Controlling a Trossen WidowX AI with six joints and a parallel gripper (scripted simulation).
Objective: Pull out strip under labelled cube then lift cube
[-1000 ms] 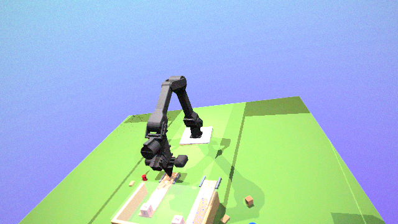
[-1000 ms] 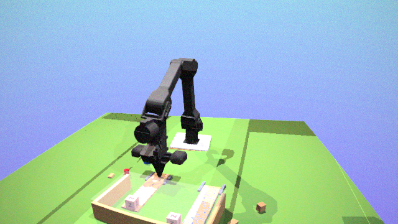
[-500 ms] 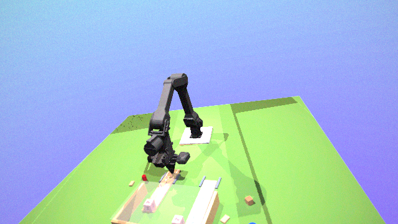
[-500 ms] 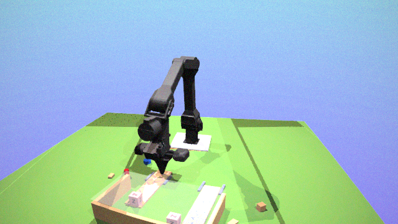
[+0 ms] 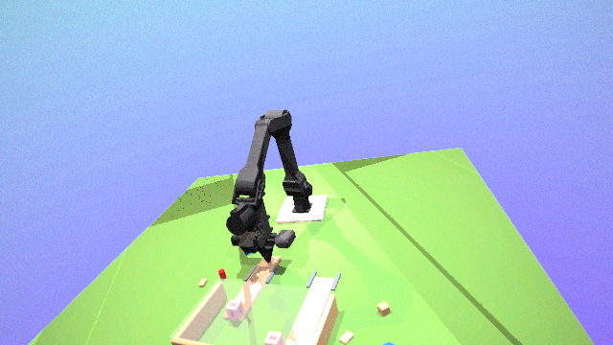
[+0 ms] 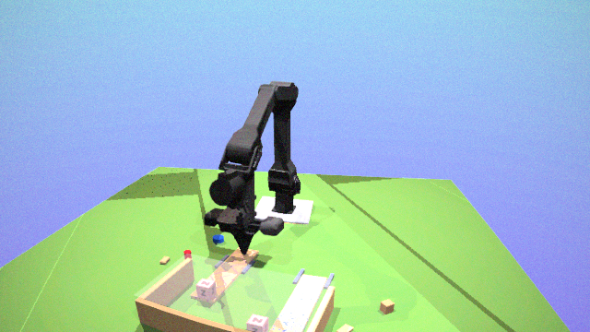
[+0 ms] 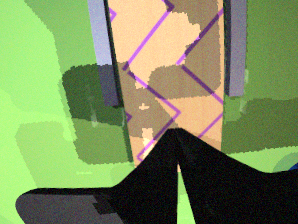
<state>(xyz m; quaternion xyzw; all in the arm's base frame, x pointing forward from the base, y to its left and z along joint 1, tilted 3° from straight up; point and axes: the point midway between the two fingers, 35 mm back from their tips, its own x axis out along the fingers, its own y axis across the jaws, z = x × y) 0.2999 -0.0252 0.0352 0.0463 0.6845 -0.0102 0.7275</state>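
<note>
My gripper tip is 9 cm short of the strip and 1 cm to the left of it. From my gripper tip the other things lie so: red cylinder 6 cm ahead, 12 cm to the right, 1 cm above.
</note>
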